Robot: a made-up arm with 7 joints. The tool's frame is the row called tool.
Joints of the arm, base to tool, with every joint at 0 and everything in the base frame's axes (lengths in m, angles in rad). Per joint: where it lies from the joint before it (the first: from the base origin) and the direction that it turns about. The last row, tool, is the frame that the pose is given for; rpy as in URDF.
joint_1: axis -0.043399 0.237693 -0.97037 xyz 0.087 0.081 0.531
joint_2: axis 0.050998 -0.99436 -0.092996 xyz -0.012 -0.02 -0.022
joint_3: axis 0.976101 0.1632 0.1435 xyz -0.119 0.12 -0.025
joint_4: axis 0 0 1 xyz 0.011 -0.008 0.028
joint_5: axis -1 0 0 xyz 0.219 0.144 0.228
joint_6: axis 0 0 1 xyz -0.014 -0.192 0.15
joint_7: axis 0 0 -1 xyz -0.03 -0.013 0.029
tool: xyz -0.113 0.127 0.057 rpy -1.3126 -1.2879 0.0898
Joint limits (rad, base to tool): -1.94..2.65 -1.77..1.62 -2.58..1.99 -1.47..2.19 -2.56..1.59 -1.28..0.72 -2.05..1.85
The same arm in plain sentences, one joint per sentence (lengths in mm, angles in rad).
The arm has seven revolute joints in a row. What follows holds with every joint at zero, and every direction is one of the base frame's.
Joint 1 sits 87 mm along +x and 81 mm along +y and 531 mm along +z from the base frame's origin and turns about the direction (-0.043399, 0.237693, -0.97037), from -1.94 to 2.65 rad.
Joint 2 sits 12 mm along -x and 20 mm along -y and 22 mm along -z from joint 1 and turns about the direction (0.050998, -0.99436, -0.092996), from -1.77 to 1.62 rad.
Joint 3 sits 119 mm along -x and 120 mm along +y and 25 mm along -z from joint 2 and turns about the direction (0.976101, 0.1632, 0.1435), from -2.58 to 1.99 rad.
Joint 4 sits 11 mm along +x and 8 mm along -y and 28 mm along +z from joint 3 and turns about +z, from -1.47 to 2.19 rad.
Joint 5 sits 219 mm along +x and 144 mm along +y and 228 mm along +z from joint 4 and turns about -x, from -2.56 to 1.59 rad.
Joint 6 sits 14 mm along -x and 192 mm along -y and 150 mm along +z from joint 5 and turns about +z, from -1.28 to 0.72 rad.
Joint 7 sits 30 mm along -x and 13 mm along -y and 29 mm along +z from joint 6 and turns about -z, from -2.05 to 1.85 rad.
The tool frame, which is the frame that the pose is given for, sits 113 mm along -x and 127 mm along +y and 57 mm along +z from joint 7; its axes are the base frame's turned by roll -1.3126, pitch -1.2879 and yaw 0.0898 rad (as in URDF: about the fixed x, then y, then z).

